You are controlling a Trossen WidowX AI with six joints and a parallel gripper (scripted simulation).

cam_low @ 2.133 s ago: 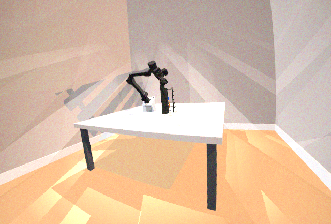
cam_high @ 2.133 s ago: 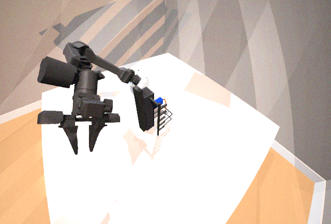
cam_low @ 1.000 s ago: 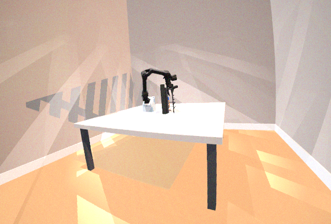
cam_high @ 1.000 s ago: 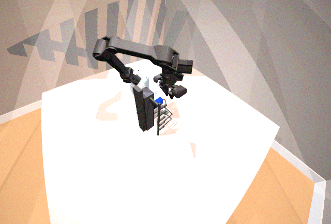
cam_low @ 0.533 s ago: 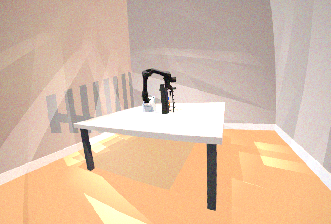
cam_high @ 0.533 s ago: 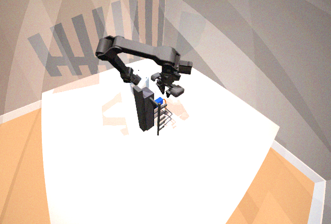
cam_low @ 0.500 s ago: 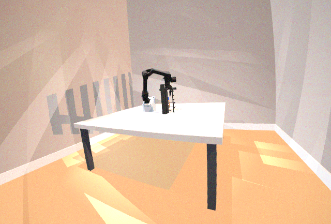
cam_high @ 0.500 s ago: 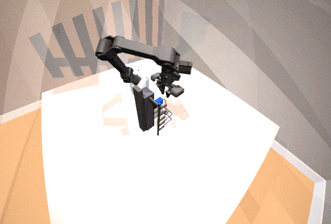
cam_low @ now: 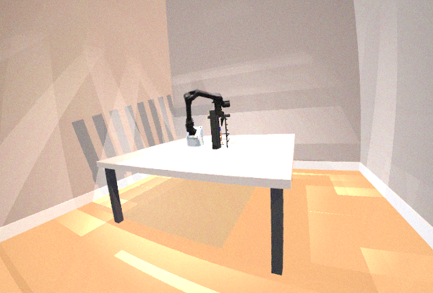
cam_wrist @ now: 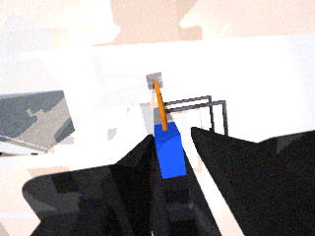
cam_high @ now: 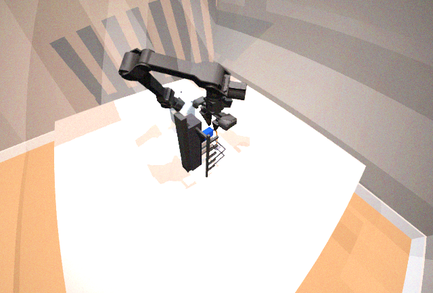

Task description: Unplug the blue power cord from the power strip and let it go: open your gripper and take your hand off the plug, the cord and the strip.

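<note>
My gripper tip is now 4 cm to the left of the blue plug and 1 cm above it.
</note>
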